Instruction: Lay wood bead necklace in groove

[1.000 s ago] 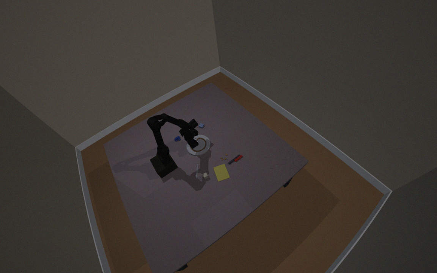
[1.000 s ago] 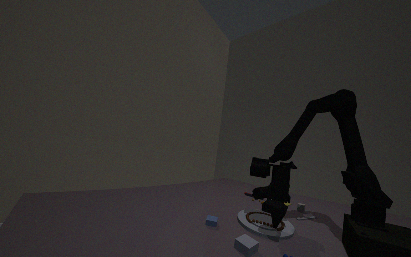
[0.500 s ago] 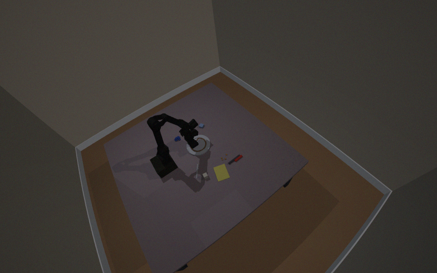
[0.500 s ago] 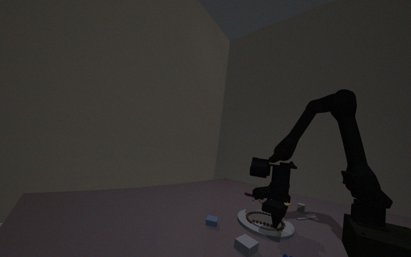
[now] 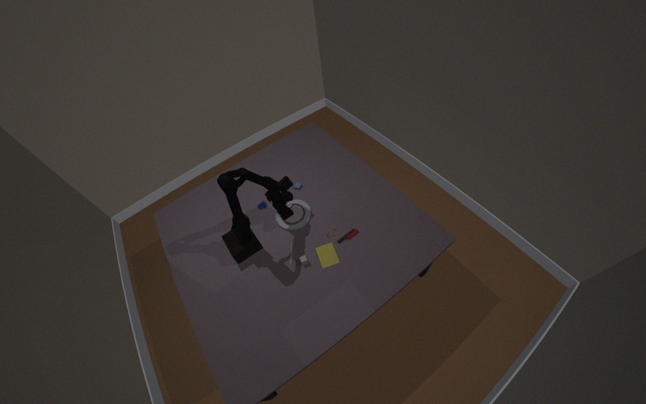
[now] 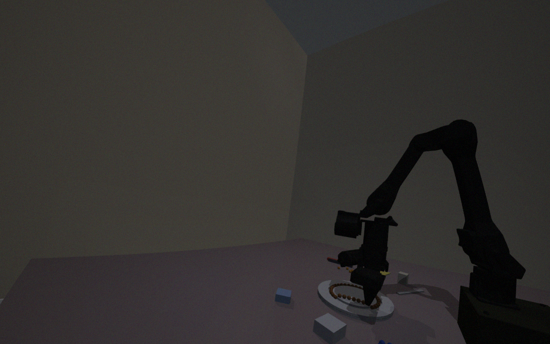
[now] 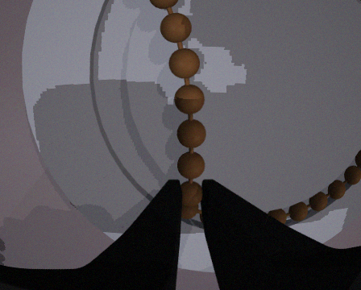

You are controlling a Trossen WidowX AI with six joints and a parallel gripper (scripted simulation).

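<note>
Now: gripper tip 40 mm short of the round bead board, 40 mm to the left of it and 10 mm above it. Also, from my gripper tip: grey block 50 mm ahead, 150 mm to the left; then blue block 180 mm ahead, 100 mm to the left, 10 mm below; then thin stick 110 mm behind, 220 mm to the right, 10 mm below.
</note>
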